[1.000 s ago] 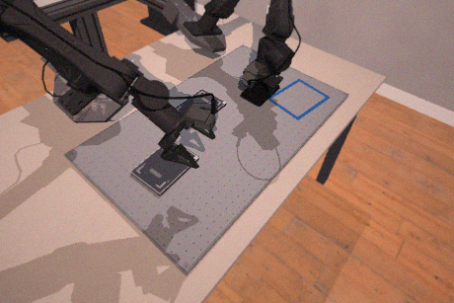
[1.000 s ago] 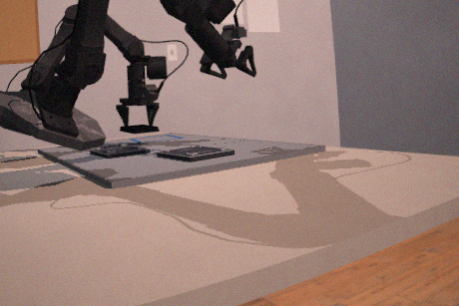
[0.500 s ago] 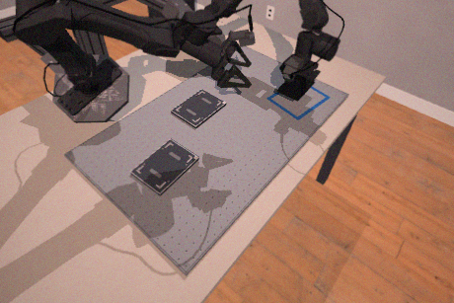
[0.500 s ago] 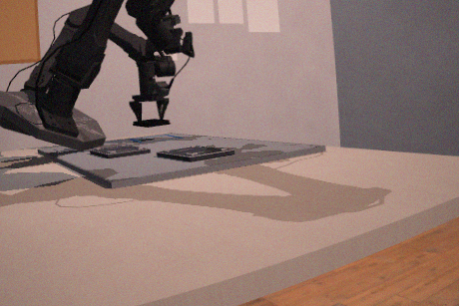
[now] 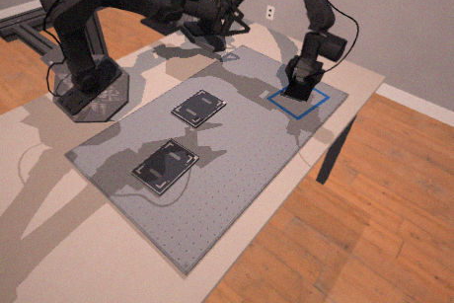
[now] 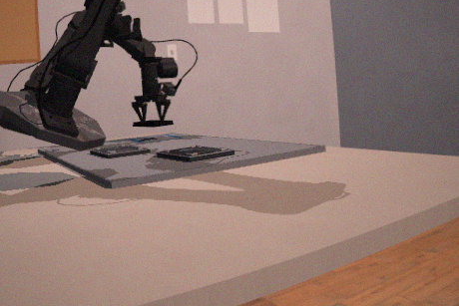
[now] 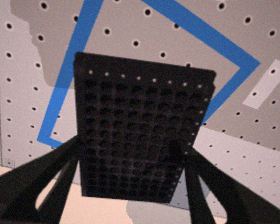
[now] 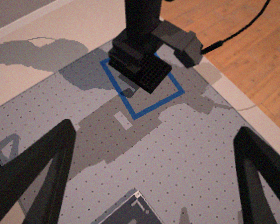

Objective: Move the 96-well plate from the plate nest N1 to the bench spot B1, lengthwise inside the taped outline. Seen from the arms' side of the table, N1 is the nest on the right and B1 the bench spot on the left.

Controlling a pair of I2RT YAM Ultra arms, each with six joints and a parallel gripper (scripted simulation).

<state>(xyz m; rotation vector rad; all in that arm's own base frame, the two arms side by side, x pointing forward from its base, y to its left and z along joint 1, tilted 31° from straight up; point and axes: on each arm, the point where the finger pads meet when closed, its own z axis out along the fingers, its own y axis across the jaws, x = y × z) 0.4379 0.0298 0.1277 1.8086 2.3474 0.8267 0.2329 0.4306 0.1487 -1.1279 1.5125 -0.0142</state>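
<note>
Now: the black 96-well plate 1 cm below my left hand. The rest, counted from my left hand: dark nest 55 cm to the right, 13 cm behind, 6 cm below.
</note>
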